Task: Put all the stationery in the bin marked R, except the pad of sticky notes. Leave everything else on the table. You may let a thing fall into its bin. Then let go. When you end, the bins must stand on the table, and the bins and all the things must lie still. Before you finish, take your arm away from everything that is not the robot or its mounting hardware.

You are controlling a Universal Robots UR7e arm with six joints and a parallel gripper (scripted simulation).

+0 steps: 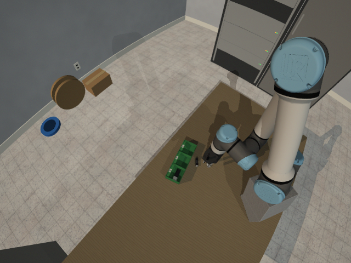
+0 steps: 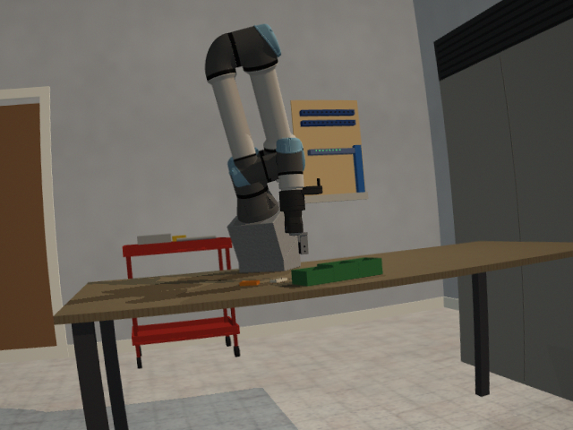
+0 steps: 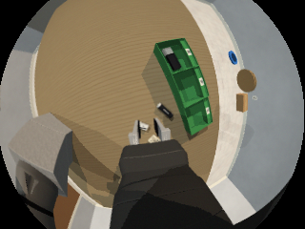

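Right now the small grey piece is 80 mm below my hand, 30 mm to the right of it and 10 mm behind it. Round my hand: beige dotted tile (80 mm to the right, 80 mm below, 30 mm ahead); row of three bins (120 mm ahead, 70 mm to the left, 70 mm below); black stick (80 mm below, 50 mm ahead, 10 mm to the left).
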